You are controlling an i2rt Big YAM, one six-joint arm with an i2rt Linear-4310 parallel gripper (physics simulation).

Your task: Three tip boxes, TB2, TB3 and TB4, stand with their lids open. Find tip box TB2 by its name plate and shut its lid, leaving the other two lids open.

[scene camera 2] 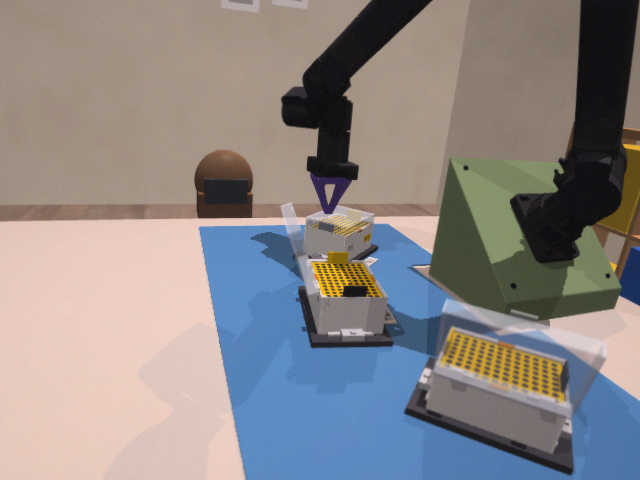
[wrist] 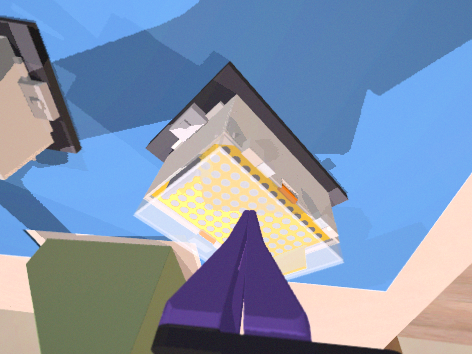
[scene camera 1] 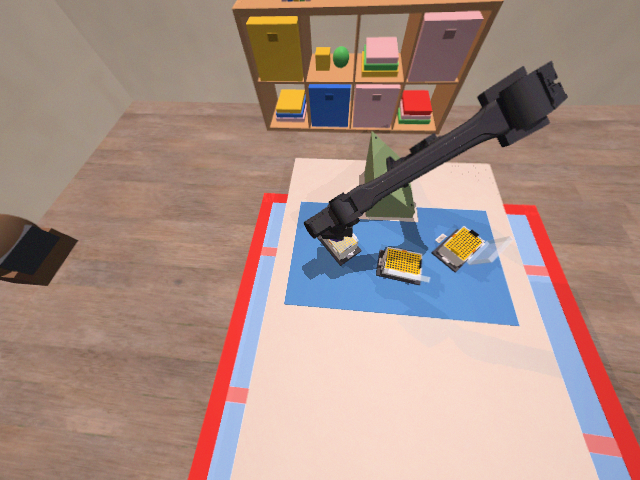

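Pixels of known places: gripper, fingertip midpoint: [scene camera 2: 328, 213] [wrist: 250, 216] [scene camera 1: 336, 240]; arm's base at its link origin: [scene camera 2: 541, 229].
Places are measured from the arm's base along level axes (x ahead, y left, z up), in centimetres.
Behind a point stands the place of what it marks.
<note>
The tip box at the arm's far end [scene camera 1: 342, 251] @[x 33.2, y -20.6, z -4.0 cm] [scene camera 2: 333, 243] @[x 30.0, y -16.6, z -7.4 cm] [wrist: 220, 185] @[x 31.4, y -21.2, z -3.9 cm] has its clear lid down over the yellow tip rack. The middle tip box [scene camera 1: 403, 262] [scene camera 2: 351, 312] @[x 36.9, y 6.5, z -7.6 cm] has its clear lid [scene camera 2: 293, 227] @[x 44.2, y 3.4, z 2.8 cm] standing open; part of a box [wrist: 22, 127] @[x 32.7, y -4.9, z -8.7 cm] shows at the wrist view's left edge. The third tip box [scene camera 1: 463, 243] [scene camera 2: 496, 408] @[x 30.5, y 25.7, z -8.0 cm] also has its lid [scene camera 1: 491, 251] @[x 32.6, y 28.0, z -1.4 cm] [scene camera 2: 588, 361] @[x 30.5, y 32.2, z 1.7 cm] open. Name plates are too small to read. My gripper [scene camera 2: 328, 212] @[x 29.0, y -22.8, z -3.8 cm] [wrist: 250, 216] @[x 29.0, y -22.8, z -3.8 cm] is shut and empty, its purple tips at or just above the lowered lid; contact is unclear.
The boxes stand on a blue mat [scene camera 1: 336, 291] @[x 45.6, y -22.4, z -11.6 cm] [scene camera 2: 248, 361] @[x 50.1, y 8.2, z -11.6 cm] on the pale table. A green wedge-shaped mount [scene camera 1: 385, 198] @[x 13.1, y -5.1, z 0.6 cm] [scene camera 2: 465, 232] @[x 13.1, y -3.1, z -1.2 cm] [wrist: 95, 295] @[x 13.1, y -3.8, z -4.7 cm] carries the arm beside the mat. A shelf unit [scene camera 1: 356, 82] stands behind the table.
</note>
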